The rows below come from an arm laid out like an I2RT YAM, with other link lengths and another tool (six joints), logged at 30 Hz.
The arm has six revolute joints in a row. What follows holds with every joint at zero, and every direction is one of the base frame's. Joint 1 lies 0.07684 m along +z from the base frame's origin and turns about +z. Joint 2 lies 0.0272 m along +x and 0.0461 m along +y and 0.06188 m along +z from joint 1 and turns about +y. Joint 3 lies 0.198 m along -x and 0.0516 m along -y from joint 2 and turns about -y. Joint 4 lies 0.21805 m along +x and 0.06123 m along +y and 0.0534 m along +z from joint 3 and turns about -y. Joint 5 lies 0.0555 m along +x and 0.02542 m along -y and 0.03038 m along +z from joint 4 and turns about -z. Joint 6 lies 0.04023 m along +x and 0.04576 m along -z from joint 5 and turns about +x. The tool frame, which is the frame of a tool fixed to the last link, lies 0.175 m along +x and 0.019 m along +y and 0.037 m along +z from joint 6; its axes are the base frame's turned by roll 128.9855, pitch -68.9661 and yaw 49.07 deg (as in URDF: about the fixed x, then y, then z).
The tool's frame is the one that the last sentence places.
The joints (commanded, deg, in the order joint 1, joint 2, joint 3, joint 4, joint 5, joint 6), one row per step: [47.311, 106.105, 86.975, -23.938, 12.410, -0.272]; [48.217, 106.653, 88.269, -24.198, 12.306, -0.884]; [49.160, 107.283, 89.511, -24.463, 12.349, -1.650]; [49.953, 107.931, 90.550, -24.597, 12.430, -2.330]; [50.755, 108.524, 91.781, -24.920, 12.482, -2.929]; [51.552, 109.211, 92.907, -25.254, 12.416, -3.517]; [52.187, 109.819, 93.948, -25.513, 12.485, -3.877]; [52.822, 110.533, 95.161, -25.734, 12.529, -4.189]
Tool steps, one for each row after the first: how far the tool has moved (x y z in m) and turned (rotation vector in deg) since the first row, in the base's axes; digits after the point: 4 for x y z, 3 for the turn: [-0.0044, 0.0086, 0.0039, 0.016, -0.511, 1.389]; [-0.0090, 0.0168, 0.0067, -0.231, -1.066, 2.806]; [-0.0128, 0.0237, 0.0083, -0.502, -1.550, 3.986]; [-0.0168, 0.0307, 0.0112, -0.661, -2.030, 5.139]; [-0.0215, 0.0377, 0.0123, -0.910, -2.312, 6.369]; [-0.0246, 0.0432, 0.0138, -1.026, -2.615, 7.185]; [-0.0275, 0.0493, 0.0159, -1.019, -2.956, 7.985]
